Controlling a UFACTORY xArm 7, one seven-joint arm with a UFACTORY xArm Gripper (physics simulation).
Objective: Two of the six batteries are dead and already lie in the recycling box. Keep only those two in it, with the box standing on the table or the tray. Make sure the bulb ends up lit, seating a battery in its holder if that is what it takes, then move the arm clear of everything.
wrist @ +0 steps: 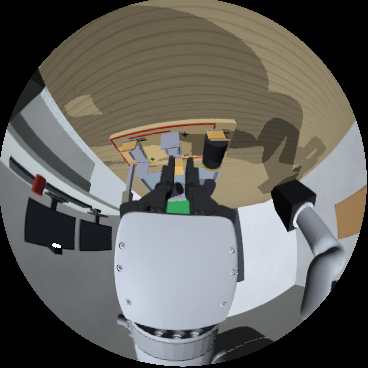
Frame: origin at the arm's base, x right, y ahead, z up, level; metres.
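Seen in the pictures: gripper, fingertip midpoint: [180, 163]; arm's base, link origin: [302, 214].
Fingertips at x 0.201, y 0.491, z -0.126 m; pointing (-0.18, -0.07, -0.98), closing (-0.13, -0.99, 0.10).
Note:
Pixels of each thing's top centre, then the offset from my fingertips to it. "spot": a spot on its surface instead. Level surfaces: height alone.
- wooden circuit board, surface spot: [228, 123] spot: dx +0.028, dy -0.075, dz -0.048 m
- black battery, top centre: [215, 160] dx -0.015, dy -0.054, dz -0.012 m
- blue-grey tray, surface spot: [148, 178] spot: dx -0.129, dy +0.091, dz -0.055 m
- green box, top centre: [181, 215] dx -0.386, dy +0.025, dz +0.002 m
- lever-like grey piece, surface spot: [130, 179] spot: dx -0.050, dy +0.099, dz -0.012 m
- Wooden table top, surface height: dz -0.058 m
My gripper [180, 163] is shut with a narrow gap between its fingertips and holds nothing. Its tips point at the near side of the wooden circuit board [228, 123], which has a red line on it. A black battery [215, 151] with a gold end is at the right holder of the board. The middle holder [171, 139] and the left holder [136, 150] show grey sides and no battery. The blue-grey tray [148, 178] lies behind the fingers and is mostly hidden. Part of a green box [178, 206] shows between the finger bases. The bulb and the recycling box's contents cannot be made out.
A lever-like grey piece [130, 179] stands at the board's left. A black block [294, 201] on a grey arm [318, 232] is at the right, beyond the table edge. Wooden table top [165, 60] stretches beyond the board. Monitors [49, 223] stand at the far left.

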